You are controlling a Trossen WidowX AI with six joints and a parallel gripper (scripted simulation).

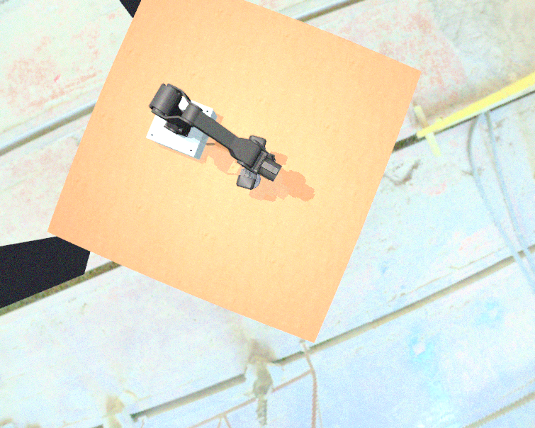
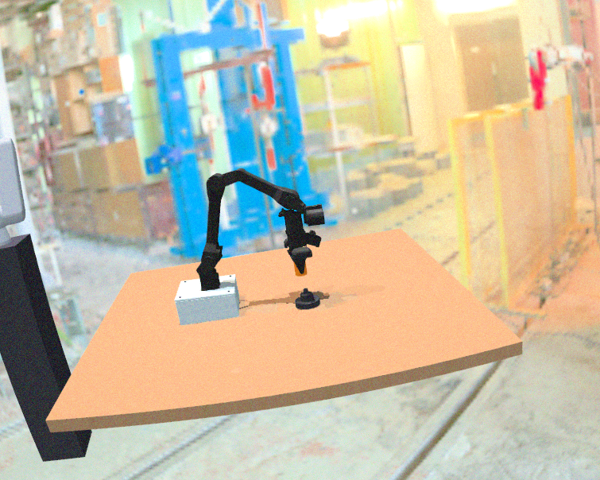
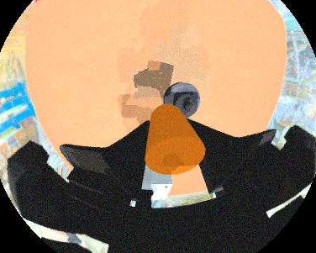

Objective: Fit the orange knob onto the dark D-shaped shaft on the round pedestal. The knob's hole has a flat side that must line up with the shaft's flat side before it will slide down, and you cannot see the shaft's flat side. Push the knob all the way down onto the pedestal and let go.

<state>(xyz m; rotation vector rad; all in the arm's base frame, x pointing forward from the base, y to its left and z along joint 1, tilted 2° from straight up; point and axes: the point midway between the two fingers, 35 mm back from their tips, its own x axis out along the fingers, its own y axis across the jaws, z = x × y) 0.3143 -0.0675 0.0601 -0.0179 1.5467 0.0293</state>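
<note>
Right now my gripper tip is 80 mm above the dark round pedestal and 40 mm to the left of it. From my gripper tip the other things lie so: orange knob: 20 mm above.
</note>
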